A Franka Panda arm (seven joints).
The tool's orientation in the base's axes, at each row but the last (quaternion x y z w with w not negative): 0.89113, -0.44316, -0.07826, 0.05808; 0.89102, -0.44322, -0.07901, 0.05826; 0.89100, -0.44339, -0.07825, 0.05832; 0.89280, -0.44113, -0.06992, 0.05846; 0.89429, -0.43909, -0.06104, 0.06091; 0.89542, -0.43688, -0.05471, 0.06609
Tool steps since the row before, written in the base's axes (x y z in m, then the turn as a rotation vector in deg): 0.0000, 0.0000, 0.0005, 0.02, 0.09, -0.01; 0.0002, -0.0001, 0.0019, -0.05, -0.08, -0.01; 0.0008, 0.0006, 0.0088, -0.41, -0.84, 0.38; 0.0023, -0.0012, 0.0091, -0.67, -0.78, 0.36; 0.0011, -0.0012, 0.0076, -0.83, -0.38, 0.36; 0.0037, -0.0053, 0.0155, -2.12, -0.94, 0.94
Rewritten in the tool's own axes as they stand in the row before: 0.0000, 0.0001, -0.0005, -0.06, -0.07, 0.00; 0.0000, 0.0002, -0.0019, 0.04, 0.09, 0.02; -0.0008, 0.0005, -0.0088, 0.39, 0.89, -0.27; 0.0017, 0.0004, -0.0093, 0.19, 1.05, -0.20; 0.0012, 0.0011, -0.0076, -0.22, 0.93, -0.20; 0.0058, 0.0029, -0.0155, -0.59, 2.37, -0.53
